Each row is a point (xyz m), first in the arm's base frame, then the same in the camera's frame.
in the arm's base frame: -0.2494 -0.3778 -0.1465
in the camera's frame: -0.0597 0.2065 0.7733
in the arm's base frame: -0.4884 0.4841 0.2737
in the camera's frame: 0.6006 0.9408 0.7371
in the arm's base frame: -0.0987 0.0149 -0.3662
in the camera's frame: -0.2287 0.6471 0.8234
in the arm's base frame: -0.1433 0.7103 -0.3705
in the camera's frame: -0.0460 1.3149 0.9021
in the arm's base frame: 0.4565 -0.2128 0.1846
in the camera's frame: -0.2086 0.4572 0.0316
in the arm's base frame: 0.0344 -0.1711 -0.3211
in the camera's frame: -0.3193 0.4857 0.6816
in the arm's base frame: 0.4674 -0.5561 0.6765
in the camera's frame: 0.0769 0.0585 -0.3141
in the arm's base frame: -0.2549 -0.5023 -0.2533
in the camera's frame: -0.1651 0.0990 0.8387
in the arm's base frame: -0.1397 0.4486 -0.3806
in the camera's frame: -0.1155 1.0626 0.8901
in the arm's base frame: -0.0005 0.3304 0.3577
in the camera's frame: 0.3276 0.8737 0.3015
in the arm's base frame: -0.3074 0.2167 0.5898
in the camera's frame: 0.6659 0.6726 0.3794
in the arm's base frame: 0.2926 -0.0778 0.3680
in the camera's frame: 0.0614 0.5319 0.0467
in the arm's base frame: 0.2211 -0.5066 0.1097
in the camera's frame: -0.1866 0.1367 0.2416
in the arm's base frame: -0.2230 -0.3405 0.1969
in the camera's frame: 0.1911 0.2009 0.5343
